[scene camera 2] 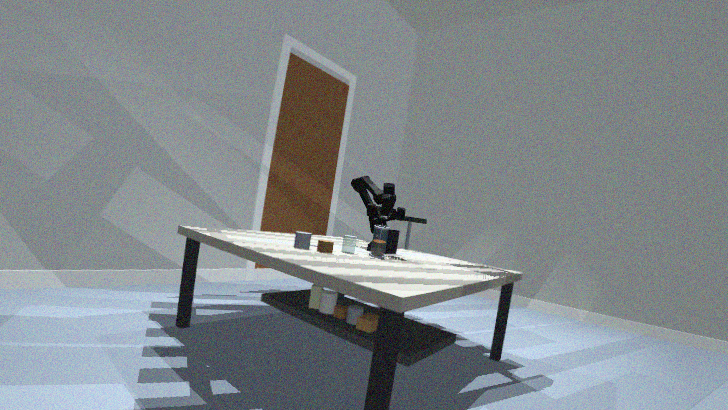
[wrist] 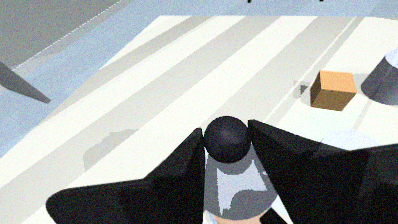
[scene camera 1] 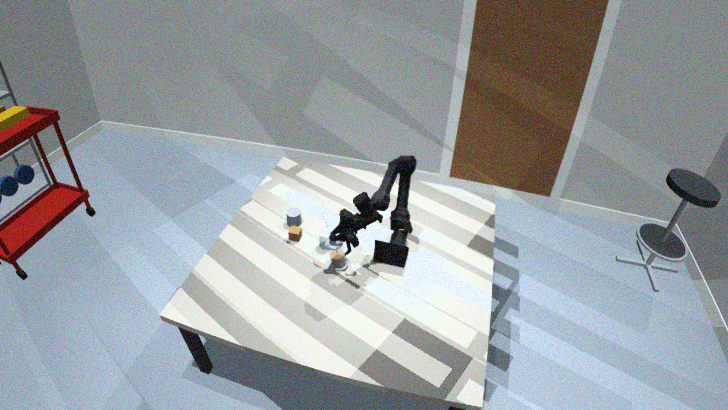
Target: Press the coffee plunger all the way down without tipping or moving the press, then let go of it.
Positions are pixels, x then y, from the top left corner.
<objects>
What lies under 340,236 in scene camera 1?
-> The gripper.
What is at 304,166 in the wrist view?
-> The gripper.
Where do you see an orange cube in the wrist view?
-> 332,90
</objects>
